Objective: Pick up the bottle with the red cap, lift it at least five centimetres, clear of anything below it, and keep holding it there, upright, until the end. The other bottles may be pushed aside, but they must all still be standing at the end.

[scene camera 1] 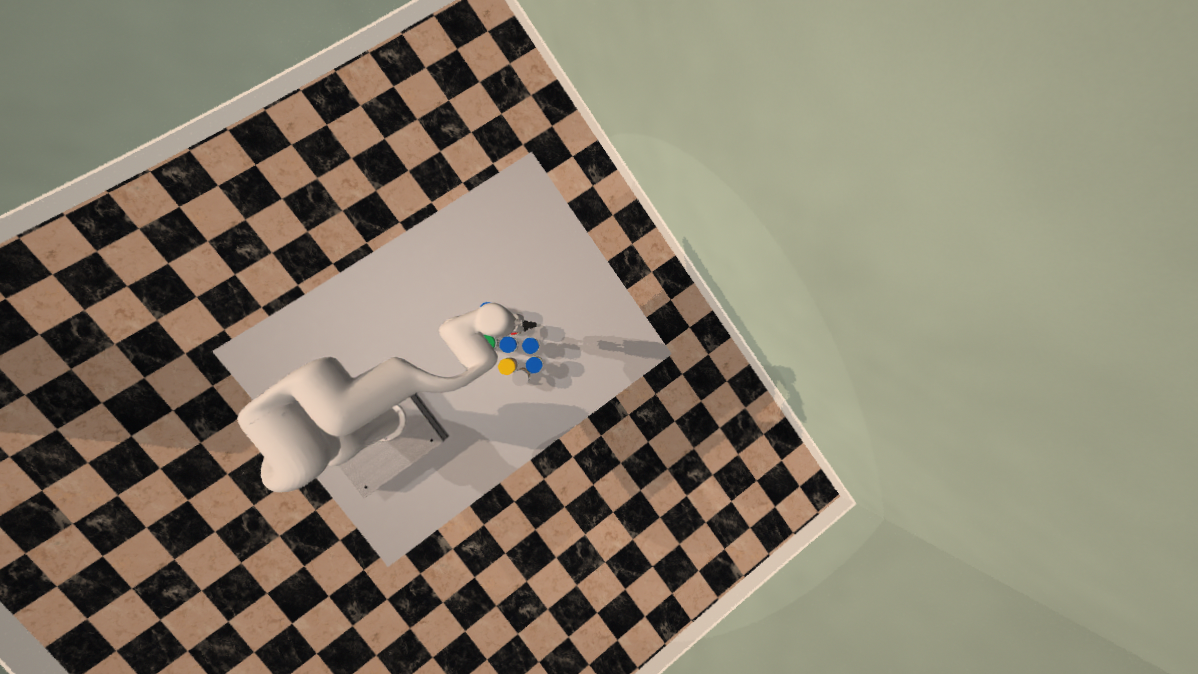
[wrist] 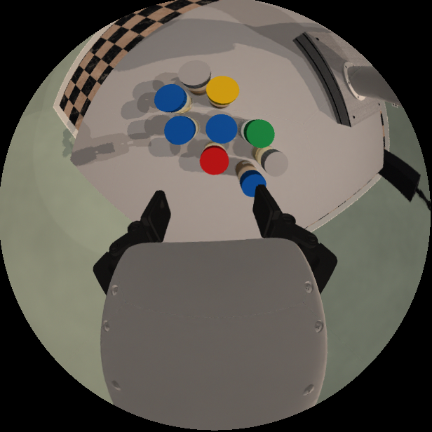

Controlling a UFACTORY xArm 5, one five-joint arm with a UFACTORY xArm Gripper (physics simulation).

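Places are measured from the arm's base along level axes (x ahead, y up, z right), in millimetres.
Pixels of known places: arm's base, origin of its link: (scene camera 1: 385, 420).
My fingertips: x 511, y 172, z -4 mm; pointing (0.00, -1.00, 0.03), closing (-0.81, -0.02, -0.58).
Observation:
Ahead of a thing's pixels: the offset from my fingertips to its middle.
The bottle with the red cap (wrist: 214, 160) stands upright in the wrist view, ahead of the space between the fingertips; in the scene view a sliver of its red cap (scene camera 1: 512, 332) shows beside the wrist. My gripper (wrist: 210, 199) (scene camera 1: 526, 325) is open and empty, above the bottles' level and to one side of the red cap. In the wrist view the right fingertip overlaps the edge of a blue-capped bottle (wrist: 252, 184); whether they touch I cannot tell. The arm hides much of the gripper in the scene view.
Beyond the red cap stand bottles with blue {dx -48, dy -187, dz +35 mm} (wrist: 221, 128) (scene camera 1: 508, 344), blue {dx +9, dy -187, dz +81 mm} (wrist: 180, 130) (scene camera 1: 530, 345), blue {dx -19, dy -187, dz +141 mm} (wrist: 171, 98) (scene camera 1: 534, 364), green (wrist: 259, 134), yellow {dx -95, dy -187, dz +91 mm} (wrist: 222, 90) (scene camera 1: 506, 366) and grey (wrist: 195, 74) caps. Another grey-capped bottle (wrist: 275, 163) stands right of the red one.

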